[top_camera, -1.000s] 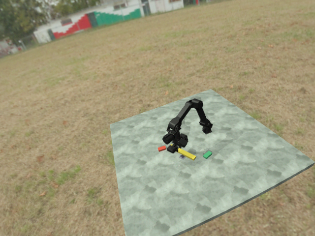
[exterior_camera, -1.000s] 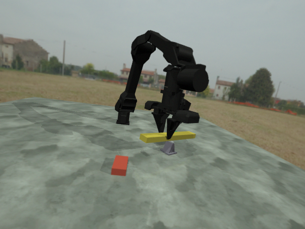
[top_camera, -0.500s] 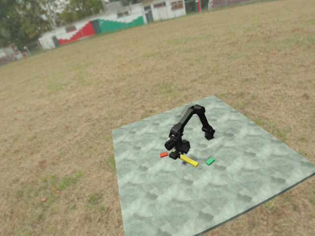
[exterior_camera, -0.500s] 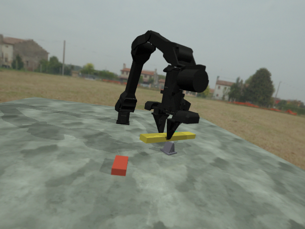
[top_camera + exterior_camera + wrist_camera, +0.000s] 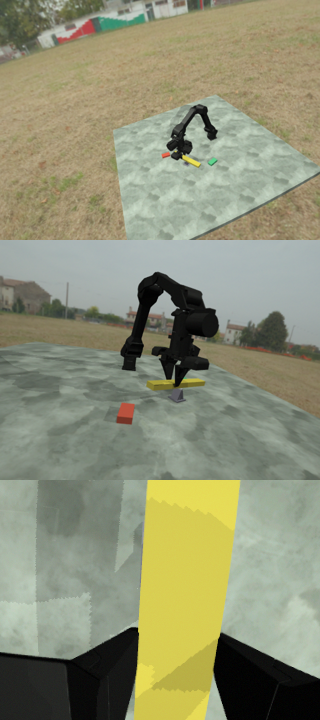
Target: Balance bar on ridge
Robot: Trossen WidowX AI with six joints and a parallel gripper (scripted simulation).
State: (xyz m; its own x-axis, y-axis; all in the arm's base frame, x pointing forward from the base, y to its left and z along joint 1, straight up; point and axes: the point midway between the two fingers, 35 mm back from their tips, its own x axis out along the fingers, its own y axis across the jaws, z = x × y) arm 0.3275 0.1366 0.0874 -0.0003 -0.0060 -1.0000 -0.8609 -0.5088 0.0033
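Now: gripper tip 1 cm past the bar and 2 cm to the right of it. From my gripper tip the other things lie so: green block: 19 cm behind, 11 cm to the left, 4 cm below; then red block: 11 cm ahead, 13 cm to the right, 4 cm below.
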